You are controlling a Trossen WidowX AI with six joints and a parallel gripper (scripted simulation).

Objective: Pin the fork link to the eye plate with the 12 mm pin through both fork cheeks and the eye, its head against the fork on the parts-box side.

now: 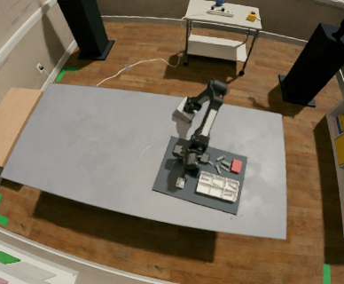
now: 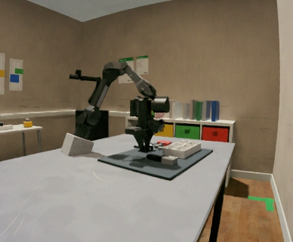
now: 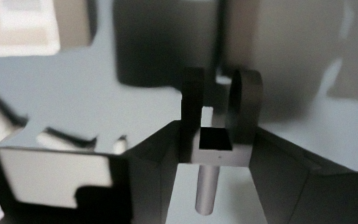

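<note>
The eye plate lies 6 cm below my hand, 5 cm ahead of it and 2 cm to the right of it. The rest, counted from my hand: mat 8 cm to the left, 8 cm below, 5 cm ahead; fork link 3 cm below; grey block 12 cm ahead, 5 cm below, 3 cm to the right.
</note>
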